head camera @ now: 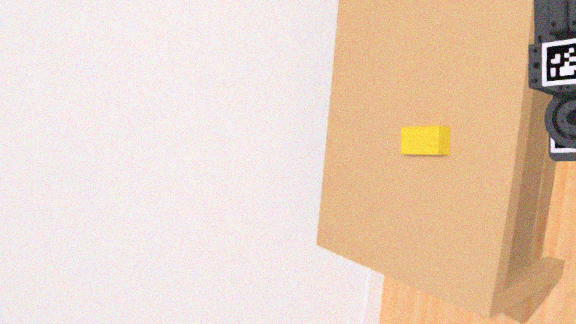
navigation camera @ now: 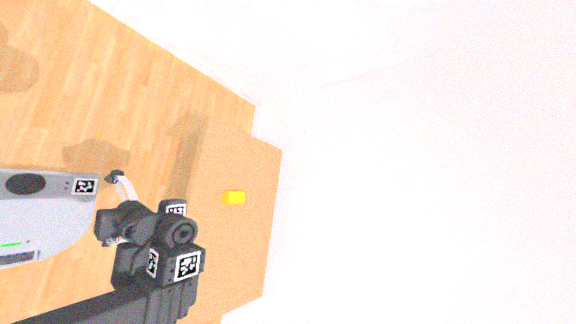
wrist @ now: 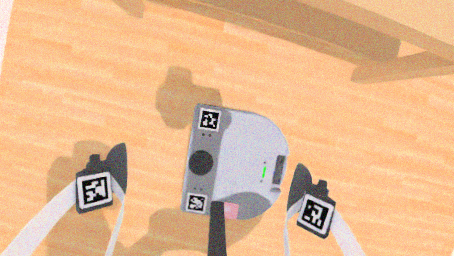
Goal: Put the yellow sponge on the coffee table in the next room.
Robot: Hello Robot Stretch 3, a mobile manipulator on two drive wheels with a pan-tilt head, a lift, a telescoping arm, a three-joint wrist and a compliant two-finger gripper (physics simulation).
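The yellow sponge [head camera: 425,140] [navigation camera: 233,197] lies on a wooden table [head camera: 425,225] [navigation camera: 240,255] [wrist: 410,20], away from its edges. It does not show in the wrist view. My gripper [navigation camera: 111,210] [wrist: 210,171] is open and empty, its fingers wide apart. It is off the table's side, between the table and my base, with floor and base showing below it in the wrist view. In the head view, part of my wrist shows at the right edge, and the fingers are out of view. Whether this table is the coffee table, I cannot tell.
My base [navigation camera: 55,215] [wrist: 250,150] stands on the wooden floor [navigation camera: 125,90] [wrist: 75,65] beside the table's long side. White wall [head camera: 150,150] [navigation camera: 425,175] runs along the table's far side. My arm [navigation camera: 90,307] reaches in at the navigation view's bottom left.
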